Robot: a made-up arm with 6 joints.
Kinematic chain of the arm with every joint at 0, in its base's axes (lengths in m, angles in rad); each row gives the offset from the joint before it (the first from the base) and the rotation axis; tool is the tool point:
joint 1: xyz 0 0 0.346 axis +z
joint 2: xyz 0 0 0 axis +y
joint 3: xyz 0 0 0.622 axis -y
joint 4: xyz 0 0 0 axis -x
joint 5: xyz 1.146 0 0 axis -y
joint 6: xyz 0 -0.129 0 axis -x
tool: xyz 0 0 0
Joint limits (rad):
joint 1: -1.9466..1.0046
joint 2: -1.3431..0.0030
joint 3: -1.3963..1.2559
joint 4: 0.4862..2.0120
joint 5: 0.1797..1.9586
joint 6: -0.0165..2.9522
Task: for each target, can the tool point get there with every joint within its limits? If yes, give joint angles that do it. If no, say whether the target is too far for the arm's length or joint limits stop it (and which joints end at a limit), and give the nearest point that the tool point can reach.
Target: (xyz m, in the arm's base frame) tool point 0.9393 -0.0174 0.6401
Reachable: yes | joints 0.0447 -0.2827 -0.6487 1.0930 0.7017 1.3946
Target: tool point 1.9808 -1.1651 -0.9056
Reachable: no: too far | nearest point 0.7718 -0.4540 0.2389 | short by 1.810 m
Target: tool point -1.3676 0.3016 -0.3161
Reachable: no: joint limits stop it (at a limit: joint 1, joint 2, joint 3, joint 4) | nearest point -0.2004 -0.1970 -0.1509 | short by 1.280 m
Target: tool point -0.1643 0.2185 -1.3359
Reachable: no: joint limits stop it (at a limit: joint 1, joint 2, joint 3, joint 4) | nearest point 0.1211 0.2932 -0.1413 | short by 1.230 m
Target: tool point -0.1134 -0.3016 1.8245
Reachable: yes | joints -1.6352 -0.5660 0.3352 0.7568 0.6256 2.7228
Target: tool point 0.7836 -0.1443 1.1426
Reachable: yes | joints -0.1282 -0.5509 -0.4232 1.2318 1.2425 1.8587
